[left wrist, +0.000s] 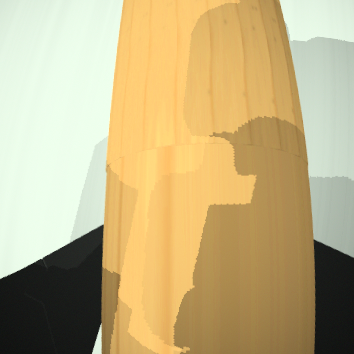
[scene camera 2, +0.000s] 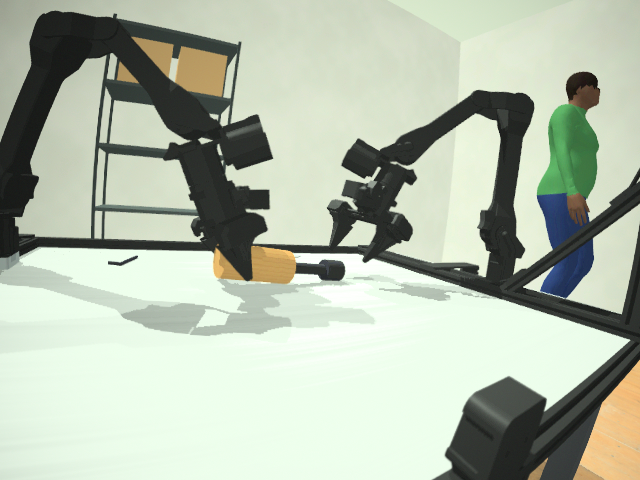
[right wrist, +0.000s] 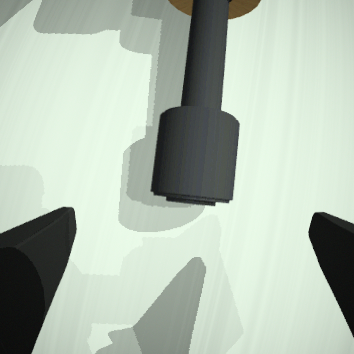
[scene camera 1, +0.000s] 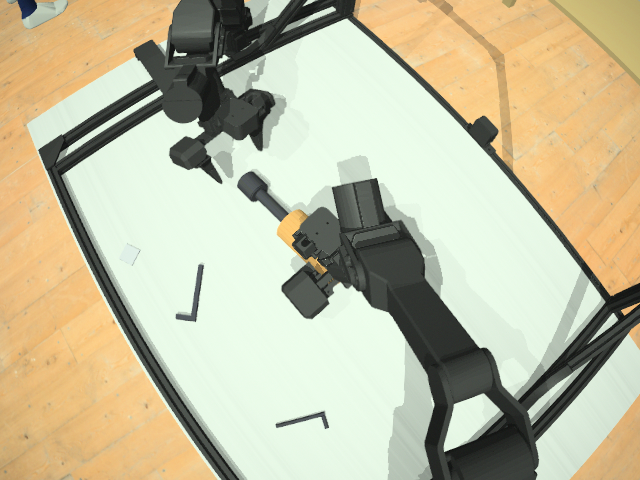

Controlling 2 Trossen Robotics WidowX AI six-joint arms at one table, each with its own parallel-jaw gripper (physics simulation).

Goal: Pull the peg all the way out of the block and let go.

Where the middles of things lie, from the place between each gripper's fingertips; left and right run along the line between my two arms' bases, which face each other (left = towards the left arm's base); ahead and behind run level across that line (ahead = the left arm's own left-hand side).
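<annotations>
Counting from my left hand, I find the black peg [scene camera 1: 251, 185] 12 cm to the right and 6 cm ahead. The wooden block [scene camera 2: 269, 265] is 1 cm ahead of my left hand, 2 cm above it and 2 cm to the right of it.
From my right hand the wooden block is 170 mm to the left, 70 mm behind and 10 mm below. The black peg, I see, is 30 mm below my right hand, 70 mm to the left of it and 20 mm behind it.
</annotations>
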